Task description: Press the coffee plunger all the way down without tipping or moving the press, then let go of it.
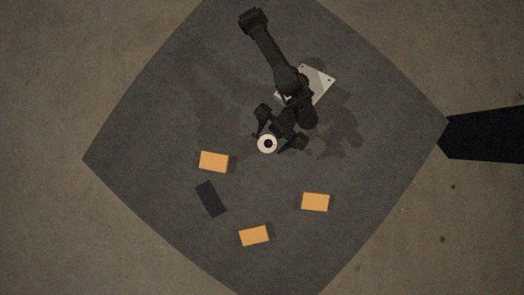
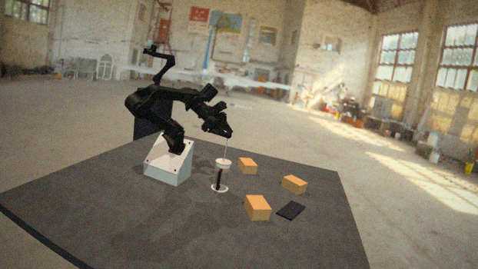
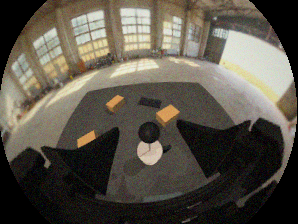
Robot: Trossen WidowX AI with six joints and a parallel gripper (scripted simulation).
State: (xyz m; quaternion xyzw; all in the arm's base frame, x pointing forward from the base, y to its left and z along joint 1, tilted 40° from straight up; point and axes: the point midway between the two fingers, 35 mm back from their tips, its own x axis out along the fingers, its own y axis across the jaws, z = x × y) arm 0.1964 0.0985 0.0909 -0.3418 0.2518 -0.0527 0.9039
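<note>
Now: gripper tip 13 cm above the coffee press and 2 cm to the left of it. Round my gripper tip: flat black pad (32 cm ahead, 25 cm below, 2 cm to the right).
</note>
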